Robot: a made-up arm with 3 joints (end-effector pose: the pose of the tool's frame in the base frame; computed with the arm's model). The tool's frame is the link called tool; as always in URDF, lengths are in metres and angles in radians. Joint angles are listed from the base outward.
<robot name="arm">
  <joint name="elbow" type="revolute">
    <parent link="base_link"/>
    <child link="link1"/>
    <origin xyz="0.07 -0.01 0.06" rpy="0 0 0"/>
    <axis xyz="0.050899 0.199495 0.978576"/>
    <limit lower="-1.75" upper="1.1" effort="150" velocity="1.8"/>
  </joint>
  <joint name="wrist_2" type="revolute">
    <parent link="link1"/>
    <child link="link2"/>
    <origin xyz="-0.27 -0.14 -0.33" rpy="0 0 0"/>
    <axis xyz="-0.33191 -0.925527 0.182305"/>
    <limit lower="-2.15" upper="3.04" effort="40" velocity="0.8"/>
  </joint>
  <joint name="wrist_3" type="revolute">
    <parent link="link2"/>
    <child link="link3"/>
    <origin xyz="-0.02 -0.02 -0.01" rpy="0 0 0"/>
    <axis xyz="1 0 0"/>
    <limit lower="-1.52" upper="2.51" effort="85" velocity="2.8"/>
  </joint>
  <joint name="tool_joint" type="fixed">
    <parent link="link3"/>
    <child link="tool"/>
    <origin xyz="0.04 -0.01 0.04" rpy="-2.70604 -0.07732 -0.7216"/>
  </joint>
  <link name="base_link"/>
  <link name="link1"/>
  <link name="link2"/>
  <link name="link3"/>
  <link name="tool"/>
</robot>
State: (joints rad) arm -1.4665 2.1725 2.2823
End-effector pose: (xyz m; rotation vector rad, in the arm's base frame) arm -0.0744 0.1521 -0.2824 -2.2985 -0.2750 -1.0168
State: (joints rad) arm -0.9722 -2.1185 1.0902
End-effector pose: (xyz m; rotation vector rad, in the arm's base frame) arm -0.2045 0.0938 -0.3491 0.6182 1.6192 0.9201
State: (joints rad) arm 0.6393 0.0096 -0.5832
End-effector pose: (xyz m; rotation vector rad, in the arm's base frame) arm -0.0847 -0.2775 -0.2211 3.0660 0.0407 0.4975
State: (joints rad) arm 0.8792 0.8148 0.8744
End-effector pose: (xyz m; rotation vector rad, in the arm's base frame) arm -0.0047 -0.3384 -0.2156 -1.7703 -0.5095 0.1738
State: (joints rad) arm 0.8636 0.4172 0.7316
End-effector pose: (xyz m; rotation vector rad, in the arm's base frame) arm -0.0058 -0.3348 -0.2243 -2.0124 -0.2167 0.3675
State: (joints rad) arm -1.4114 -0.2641 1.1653
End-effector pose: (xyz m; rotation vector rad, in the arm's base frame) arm -0.1136 0.1220 -0.3546 -0.5282 1.4535 -0.8502
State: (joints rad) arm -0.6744 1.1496 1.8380
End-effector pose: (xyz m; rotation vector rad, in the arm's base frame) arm -0.1957 -0.0401 -0.2753 -1.4700 -0.0468 -0.6469
